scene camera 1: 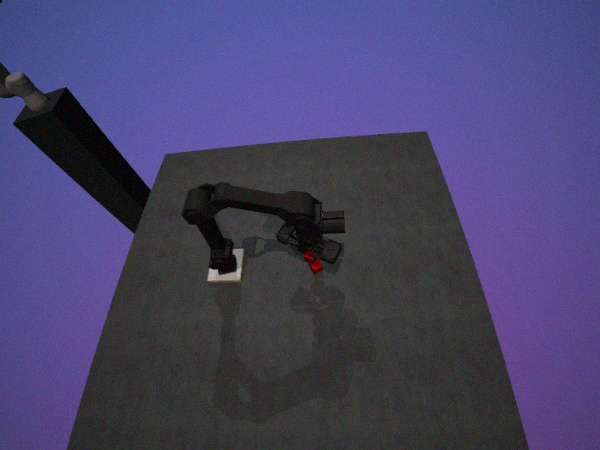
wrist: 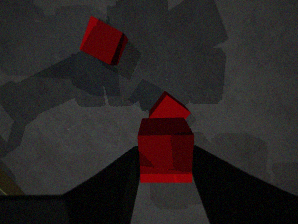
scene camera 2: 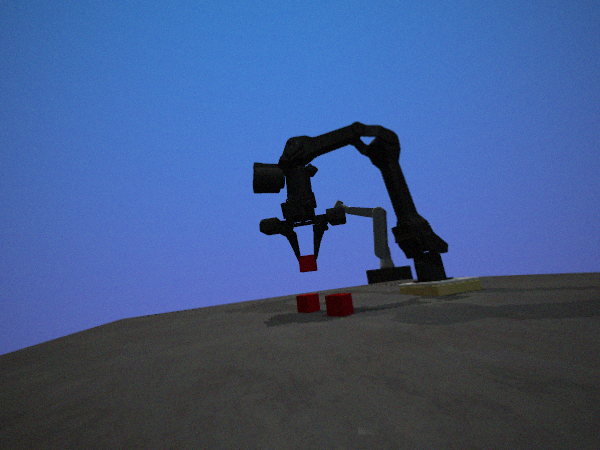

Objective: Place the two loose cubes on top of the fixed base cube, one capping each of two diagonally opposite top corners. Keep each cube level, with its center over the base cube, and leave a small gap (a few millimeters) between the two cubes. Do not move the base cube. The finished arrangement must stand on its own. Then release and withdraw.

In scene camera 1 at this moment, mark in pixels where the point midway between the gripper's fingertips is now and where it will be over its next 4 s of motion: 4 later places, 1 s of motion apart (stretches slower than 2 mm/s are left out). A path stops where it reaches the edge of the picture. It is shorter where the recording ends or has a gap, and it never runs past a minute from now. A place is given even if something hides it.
My gripper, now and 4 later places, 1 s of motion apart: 310,255; 306,236; 307,239; 306,238; 309,239
